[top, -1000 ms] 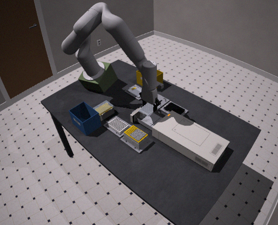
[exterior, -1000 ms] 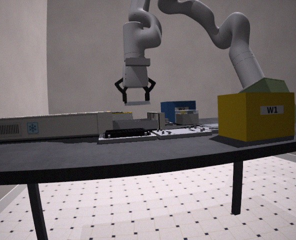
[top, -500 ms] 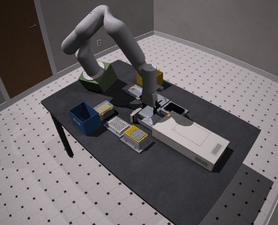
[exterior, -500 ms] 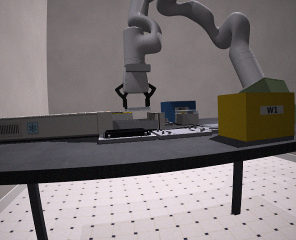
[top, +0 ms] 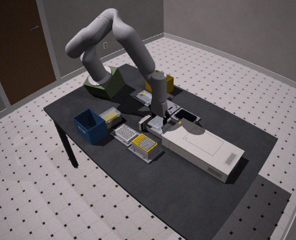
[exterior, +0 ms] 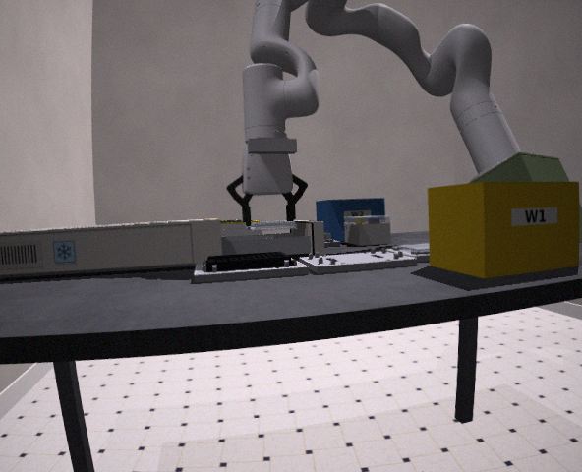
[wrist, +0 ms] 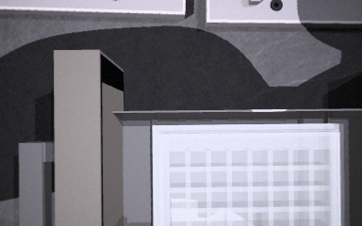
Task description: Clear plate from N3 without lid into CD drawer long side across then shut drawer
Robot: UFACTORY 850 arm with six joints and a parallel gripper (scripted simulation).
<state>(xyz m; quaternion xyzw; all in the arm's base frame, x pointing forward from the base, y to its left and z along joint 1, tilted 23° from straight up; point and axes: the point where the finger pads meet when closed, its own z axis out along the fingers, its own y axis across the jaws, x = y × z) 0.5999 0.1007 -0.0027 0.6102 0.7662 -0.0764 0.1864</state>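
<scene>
The drawer is 3 cm ahead of my hand, 1 cm to the left of it and 4 cm below it. Also, from my hand: cooler CD 18 cm ahead, 3 cm to the left, 4 cm below; then black plate 3 cm ahead, 20 cm to the left, 6 cm below; then clear plate 1 cm below.
</scene>
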